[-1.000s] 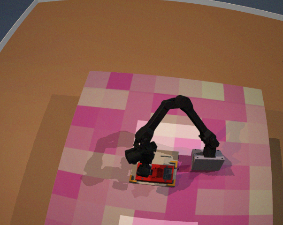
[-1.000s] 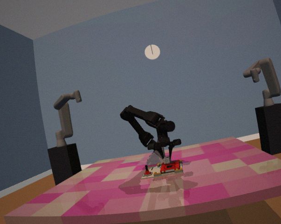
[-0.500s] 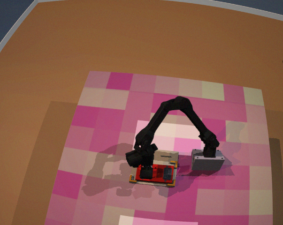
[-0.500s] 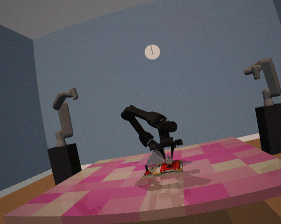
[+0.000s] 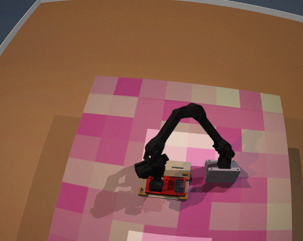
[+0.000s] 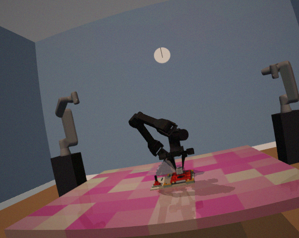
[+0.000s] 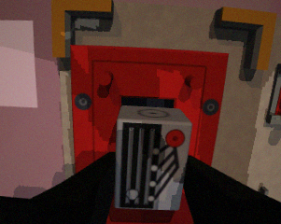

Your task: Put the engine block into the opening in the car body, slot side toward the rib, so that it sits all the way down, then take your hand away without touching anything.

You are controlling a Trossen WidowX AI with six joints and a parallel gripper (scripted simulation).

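Right now my gripper tip is 10 mm above the grey engine block.
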